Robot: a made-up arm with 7 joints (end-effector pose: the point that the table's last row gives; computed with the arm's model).
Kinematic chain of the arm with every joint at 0, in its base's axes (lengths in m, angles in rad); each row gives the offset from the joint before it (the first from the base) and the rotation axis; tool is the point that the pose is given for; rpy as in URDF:
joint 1: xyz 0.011 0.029 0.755 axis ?
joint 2: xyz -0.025 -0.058 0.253 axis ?
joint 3: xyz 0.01 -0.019 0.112 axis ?
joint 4: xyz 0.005 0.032 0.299 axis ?
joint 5: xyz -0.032 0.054 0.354 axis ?
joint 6: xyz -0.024 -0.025 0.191 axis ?
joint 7: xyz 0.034 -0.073 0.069 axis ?
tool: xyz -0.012 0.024 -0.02 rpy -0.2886 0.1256 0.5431
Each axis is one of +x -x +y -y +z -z.
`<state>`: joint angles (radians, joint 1 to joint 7).
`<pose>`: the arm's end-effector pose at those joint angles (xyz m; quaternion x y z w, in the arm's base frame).
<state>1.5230 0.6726 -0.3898 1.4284 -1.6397 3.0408 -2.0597</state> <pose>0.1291 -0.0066 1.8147 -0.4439 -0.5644 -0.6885 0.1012</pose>
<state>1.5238 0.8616 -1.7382 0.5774 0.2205 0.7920 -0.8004</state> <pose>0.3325 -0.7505 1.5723 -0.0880 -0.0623 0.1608 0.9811</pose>
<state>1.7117 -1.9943 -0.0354 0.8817 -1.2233 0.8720 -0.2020</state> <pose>-0.0851 0.6352 0.2843 0.8769 -0.1657 -0.4083 0.1922</pose>
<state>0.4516 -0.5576 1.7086 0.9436 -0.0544 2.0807 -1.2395</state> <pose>0.2266 0.4727 1.7143 -0.0758 -0.5150 0.5871 0.6200</pose>
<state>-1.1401 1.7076 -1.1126 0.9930 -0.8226 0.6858 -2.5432</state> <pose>-0.7845 0.6885 1.1191 0.0308 0.7790 -0.4943 0.3845</pose>
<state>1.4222 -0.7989 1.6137 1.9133 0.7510 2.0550 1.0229</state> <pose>-0.4012 0.2928 1.1952 0.3623 0.8051 0.4662 0.0565</pose>
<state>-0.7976 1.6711 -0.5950 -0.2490 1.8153 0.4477 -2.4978</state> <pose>-0.7130 0.7988 0.9208 0.6589 0.1207 0.5959 0.4430</pose>
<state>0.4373 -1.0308 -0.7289 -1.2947 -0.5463 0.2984 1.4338</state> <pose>0.0085 0.4401 1.6372 0.1177 -0.4881 0.3070 0.8085</pose>
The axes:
joint 1: +z
joint 2: -y
joint 3: +z
joint 4: +y
joint 5: +z
joint 6: -y
joint 7: +x

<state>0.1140 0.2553 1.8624 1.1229 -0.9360 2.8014 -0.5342</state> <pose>-0.4152 0.2746 1.6941 -0.0648 -0.9507 0.2910 0.0858</pose>
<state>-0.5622 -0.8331 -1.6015 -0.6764 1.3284 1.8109 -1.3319</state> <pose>0.6661 -0.1239 1.5933 -0.9095 -0.0683 -0.1330 0.3878</pose>
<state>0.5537 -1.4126 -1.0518 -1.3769 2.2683 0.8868 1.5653</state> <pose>0.2251 0.7143 1.3198 0.4780 0.6132 0.6207 0.1013</pose>
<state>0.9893 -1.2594 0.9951 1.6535 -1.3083 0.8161 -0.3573</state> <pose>-0.1122 0.7236 0.9163 0.6232 -0.1014 -0.7595 0.1563</pose>
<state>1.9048 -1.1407 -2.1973 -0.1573 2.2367 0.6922 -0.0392</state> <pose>-0.1971 0.9508 1.3228 -0.2912 0.0640 0.9307 0.2120</pose>
